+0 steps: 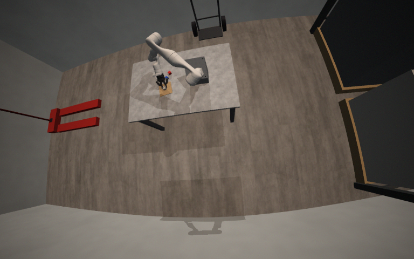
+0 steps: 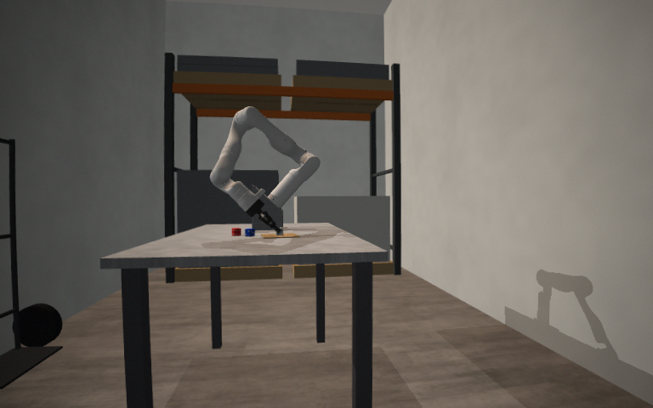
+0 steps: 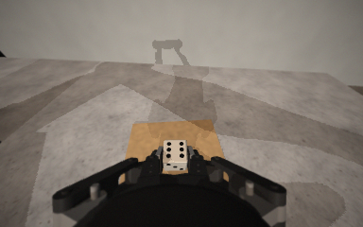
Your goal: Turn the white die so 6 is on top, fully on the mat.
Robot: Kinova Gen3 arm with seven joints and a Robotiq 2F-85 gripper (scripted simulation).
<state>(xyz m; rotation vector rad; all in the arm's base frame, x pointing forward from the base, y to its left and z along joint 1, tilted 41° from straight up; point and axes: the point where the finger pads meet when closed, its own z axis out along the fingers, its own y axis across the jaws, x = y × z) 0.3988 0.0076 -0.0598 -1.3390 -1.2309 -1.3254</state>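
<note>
Right now the white die is 10 mm to the left of my hand and 10 mm below it. Also, from my hand: tan mat: 10 mm to the left, 30 mm below; red die: 80 mm behind, 160 mm to the right, 10 mm below; blue die: 40 mm behind, 110 mm to the right, 10 mm below.
</note>
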